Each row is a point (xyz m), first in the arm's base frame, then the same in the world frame.
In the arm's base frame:
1: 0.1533 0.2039 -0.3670
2: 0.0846 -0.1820 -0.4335
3: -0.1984 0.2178 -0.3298
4: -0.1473 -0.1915 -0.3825
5: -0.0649 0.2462 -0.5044
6: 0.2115 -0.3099 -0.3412
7: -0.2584 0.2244 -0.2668
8: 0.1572 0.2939 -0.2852
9: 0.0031 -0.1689 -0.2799
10: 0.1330 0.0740 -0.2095
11: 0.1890 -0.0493 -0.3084
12: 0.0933 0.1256 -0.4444
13: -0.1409 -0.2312 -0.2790
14: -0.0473 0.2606 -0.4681
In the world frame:
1: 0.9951 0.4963 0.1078
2: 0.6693 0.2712 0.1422
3: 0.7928 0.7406 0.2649
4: 0.5336 0.4156 0.2735
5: 0.8305 0.6914 0.0521
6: 0.7012 0.0813 0.2049
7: 0.7828 0.7786 0.3428
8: 1.0887 0.5491 0.1648
9: 0.6845 0.3176 0.3096
10: 0.9562 0.3972 0.2832
11: 0.8724 0.2816 0.1952
12: 0.8750 0.4895 0.0727
13: 0.5510 0.3701 0.3733
14: 0.8653 0.6856 0.0764

